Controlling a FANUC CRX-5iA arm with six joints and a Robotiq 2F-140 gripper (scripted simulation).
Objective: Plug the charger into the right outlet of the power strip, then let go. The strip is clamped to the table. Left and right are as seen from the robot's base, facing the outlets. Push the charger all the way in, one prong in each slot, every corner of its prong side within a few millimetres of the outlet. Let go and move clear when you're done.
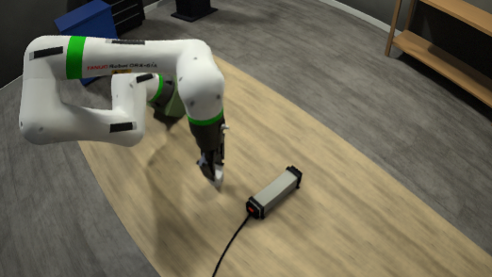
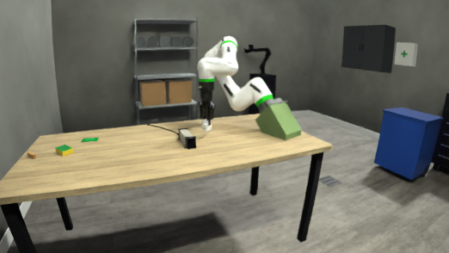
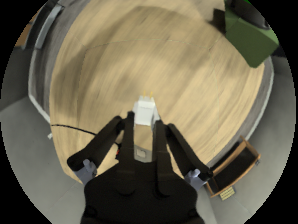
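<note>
The power strip is 180 mm ahead of my hand, 80 mm to the left of it and 30 mm below it. Also, from my hand: yellow-green sponge: 860 mm ahead, 60 mm to the right, 50 mm below; then flat green piece: 710 mm ahead, 220 mm to the right, 60 mm below; then white charger: 10 mm below, 10 mm behind.
</note>
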